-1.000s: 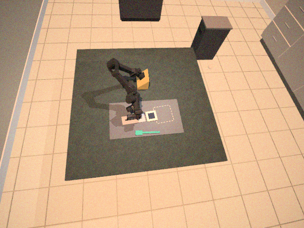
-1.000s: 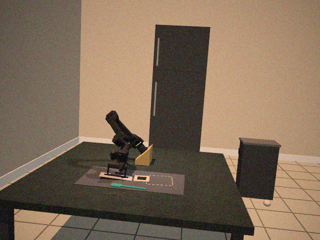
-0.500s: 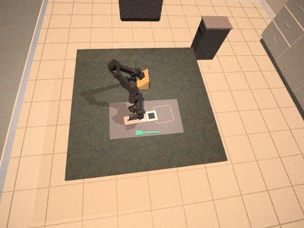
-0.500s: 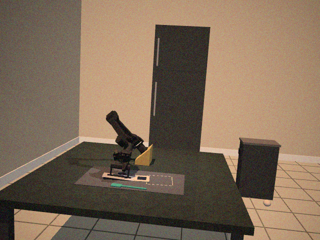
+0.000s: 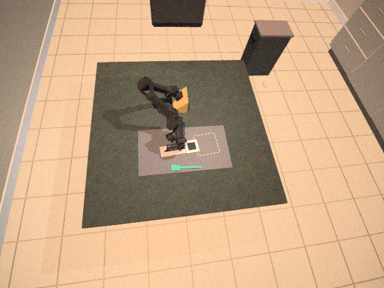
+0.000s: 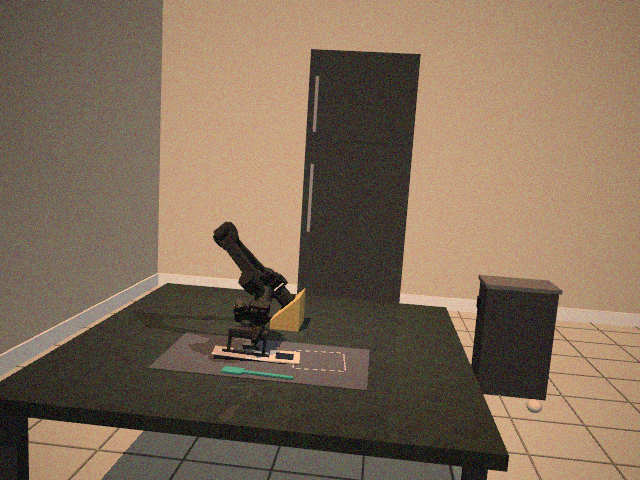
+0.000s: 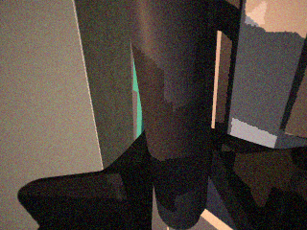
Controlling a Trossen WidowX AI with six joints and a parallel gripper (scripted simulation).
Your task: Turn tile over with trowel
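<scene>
Right now the grey mat is 7 cm below my gripper tip, 4 cm to the left of it and 3 cm behind it. Also, from my gripper tip: tile (10 cm to the left, 5 cm below, 3 cm behind); then trowel (3 cm behind, 1 cm below); then green flat tool (11 cm ahead, 5 cm below, 1 cm to the left).
</scene>
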